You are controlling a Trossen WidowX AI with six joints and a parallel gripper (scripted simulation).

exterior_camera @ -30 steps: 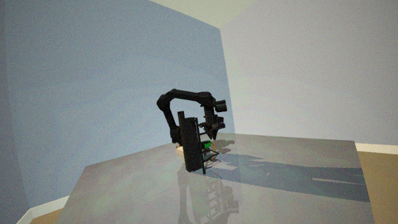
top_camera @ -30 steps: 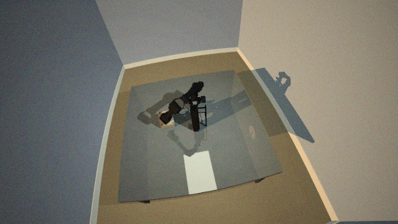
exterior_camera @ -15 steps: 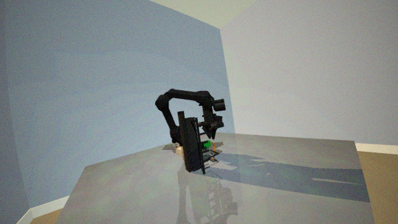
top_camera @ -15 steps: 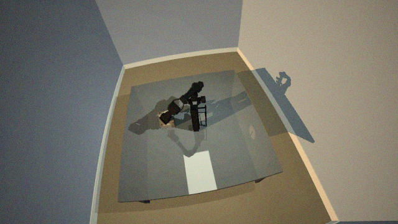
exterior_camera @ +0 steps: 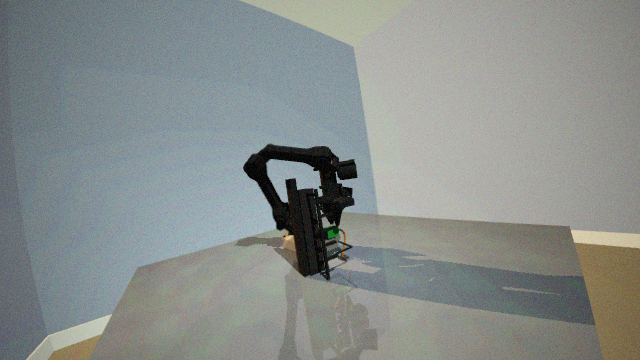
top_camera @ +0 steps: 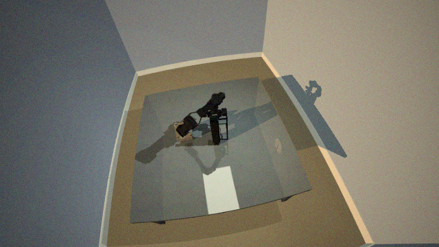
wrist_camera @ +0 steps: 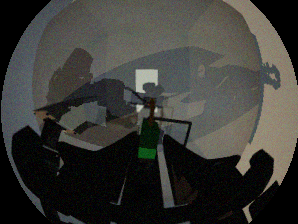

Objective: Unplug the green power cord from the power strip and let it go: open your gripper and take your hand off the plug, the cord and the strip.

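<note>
Right now my gripper tip is 4 cm to the left of the green plug, 1 cm past it and 1 cm above it.
</note>
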